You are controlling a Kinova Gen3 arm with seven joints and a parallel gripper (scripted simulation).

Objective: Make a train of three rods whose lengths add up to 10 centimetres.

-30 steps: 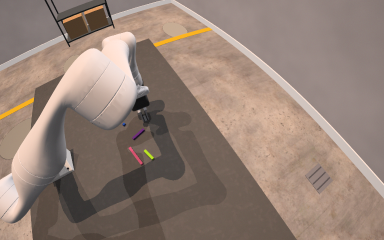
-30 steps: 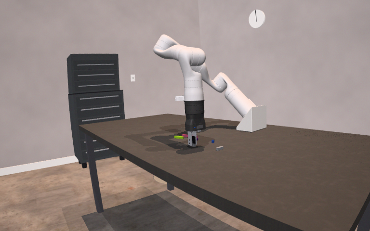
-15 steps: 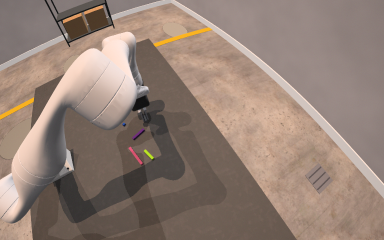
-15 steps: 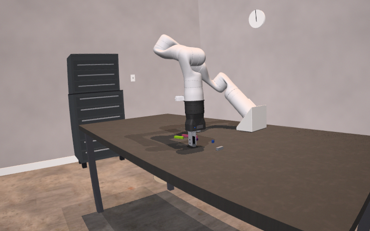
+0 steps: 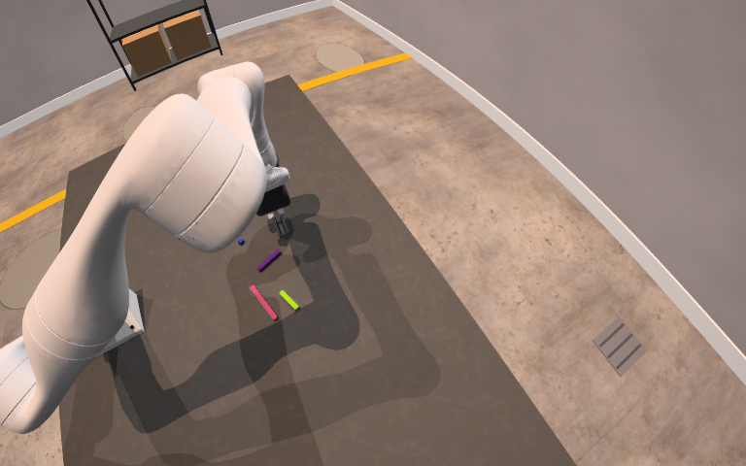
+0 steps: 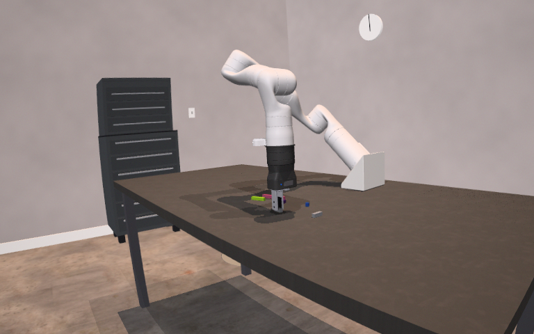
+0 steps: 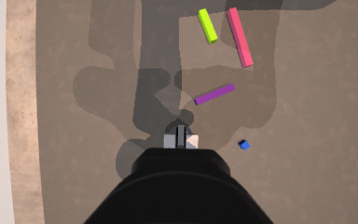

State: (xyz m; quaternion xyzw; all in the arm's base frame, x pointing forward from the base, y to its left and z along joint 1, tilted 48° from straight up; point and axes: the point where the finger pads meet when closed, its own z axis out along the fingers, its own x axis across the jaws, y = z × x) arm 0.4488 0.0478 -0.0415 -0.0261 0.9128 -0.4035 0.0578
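Now: hand 10 cm past the blue rod, 2 cm above it and 1 cm to the right of it. From my hand the other things lie so: lime rod (16 cm to the right, 4 cm behind, 2 cm below); purple rod (6 cm to the right, 5 cm behind, 2 cm below); pink rod (15 cm to the right, 9 cm behind, 2 cm below).
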